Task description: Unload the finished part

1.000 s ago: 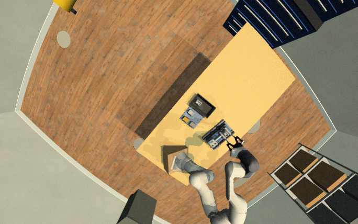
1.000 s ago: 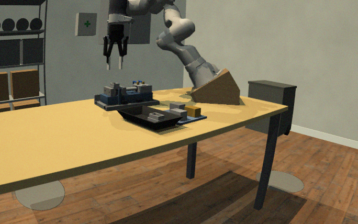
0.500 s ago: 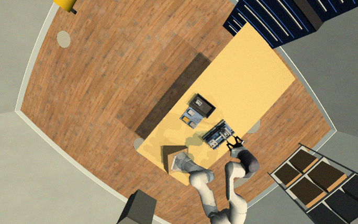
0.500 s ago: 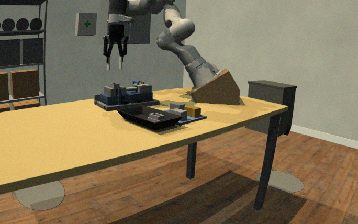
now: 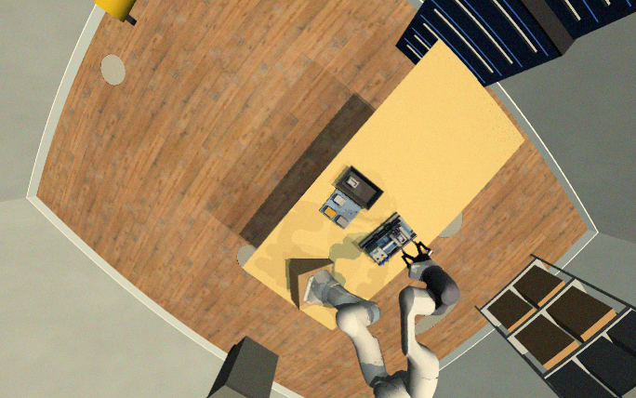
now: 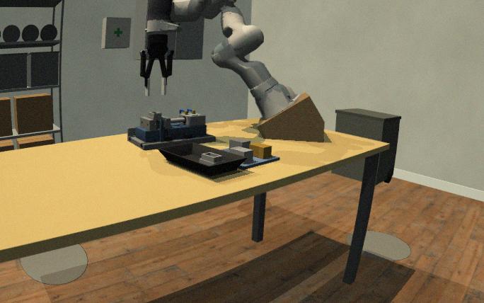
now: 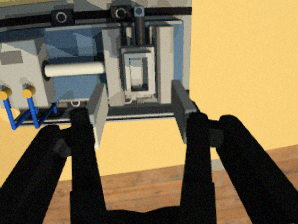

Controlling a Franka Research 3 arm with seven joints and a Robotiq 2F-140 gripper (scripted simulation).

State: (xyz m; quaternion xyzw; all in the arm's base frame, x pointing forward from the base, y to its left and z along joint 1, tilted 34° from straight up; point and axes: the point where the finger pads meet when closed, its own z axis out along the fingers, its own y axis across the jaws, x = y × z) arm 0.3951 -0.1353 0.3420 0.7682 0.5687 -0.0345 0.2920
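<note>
Now: hand 6 cm past the vise, 3 cm to the right of it and 17 cm above it. The rest, counted from my hand: yellow block: 5 cm behind, 42 cm to the left, 18 cm below.
</note>
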